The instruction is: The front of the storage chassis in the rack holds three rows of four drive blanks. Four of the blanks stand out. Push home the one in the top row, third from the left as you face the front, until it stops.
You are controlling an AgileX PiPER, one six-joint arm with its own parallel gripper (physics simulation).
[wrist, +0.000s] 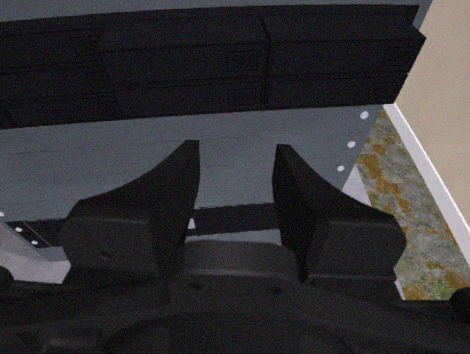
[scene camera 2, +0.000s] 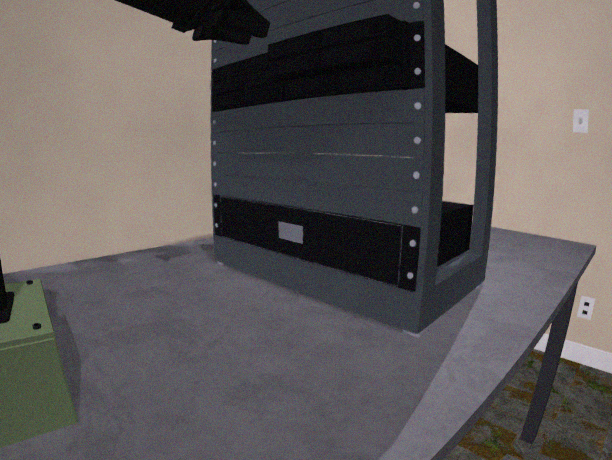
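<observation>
The storage chassis (scene camera 2: pixel 320 72) (wrist: pixel 165 17) is a black band across the grey rack (scene camera 2: pixel 433 150). In the wrist view it crosses the top, with blanks in dark rows and columns. A block in the third column (wrist: pixel 182 66), with a square latch outline, stands out beside a fourth-column block (wrist: pixel 325 62). The darkness hides exact row edges and depths. In scene camera 2 a dark raised part shows on the chassis's right half. My gripper (scene camera 2: pixel 231 32) (wrist: pixel 237 160) is open, its two fingers apart with no thing between them. In the wrist view its tips appear below the chassis, over grey panels.
Grey blank panels (scene camera 2: pixel 320 112) lie below the chassis. A lower black unit (scene camera 2: pixel 350 245) with a pale label (scene camera 2: pixel 290 233) sits near the rack's base. The rack stands on a grey table (scene camera 2: pixel 250 360). A green box (scene camera 2: pixel 35 385) stands at the left front.
</observation>
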